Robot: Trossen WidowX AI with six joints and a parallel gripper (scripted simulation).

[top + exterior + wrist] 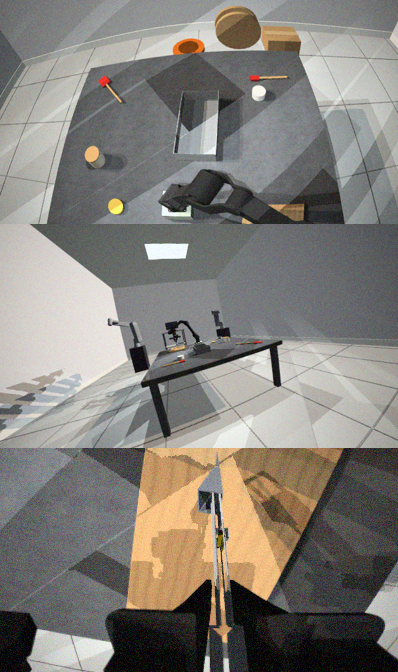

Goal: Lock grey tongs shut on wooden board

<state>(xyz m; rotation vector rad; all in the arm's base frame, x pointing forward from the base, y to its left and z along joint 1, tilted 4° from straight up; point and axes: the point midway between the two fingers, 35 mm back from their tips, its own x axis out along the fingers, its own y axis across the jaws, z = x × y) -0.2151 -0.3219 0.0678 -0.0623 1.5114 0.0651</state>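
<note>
My gripper tip is 40 mm short of the yellow slider and 10 mm above it. Round my gripper tip: wooden board (110 mm below); then yellow disc (210 mm ahead, 590 mm to the left, 110 mm below); then roasting tin (560 mm ahead, 240 mm to the left, 90 mm below).
</note>
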